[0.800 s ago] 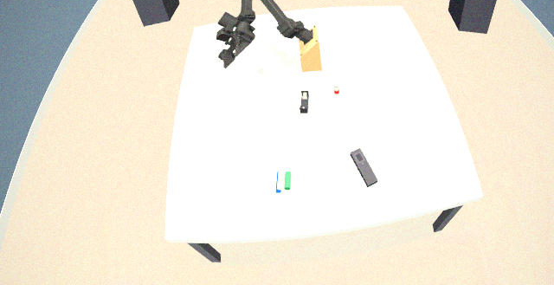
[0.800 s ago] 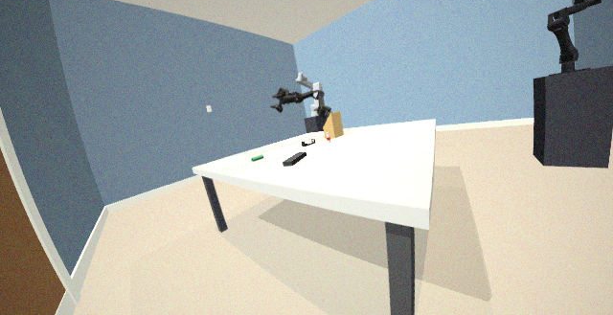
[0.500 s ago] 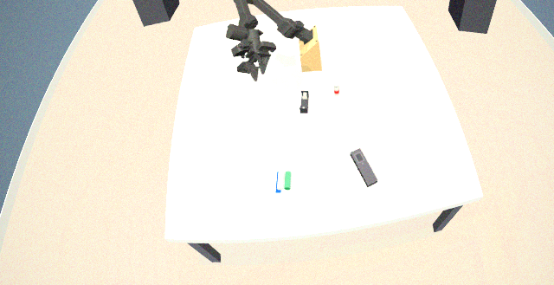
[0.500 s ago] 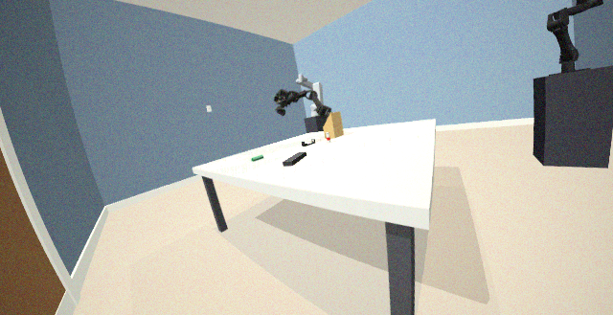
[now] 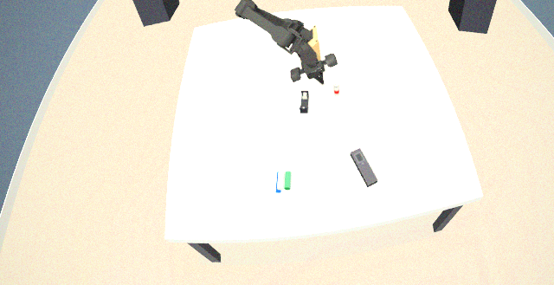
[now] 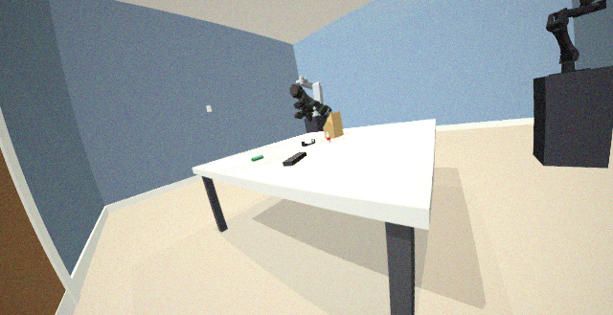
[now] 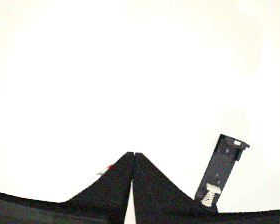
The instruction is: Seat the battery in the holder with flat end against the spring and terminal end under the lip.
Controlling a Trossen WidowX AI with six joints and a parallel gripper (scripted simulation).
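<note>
My gripper tip is 80 mm past the battery, 50 mm to the right of it and 120 mm above it. The rest, counted from my gripper tip: dark remote: 280 mm ahead, 150 mm to the left, 140 mm below.
</note>
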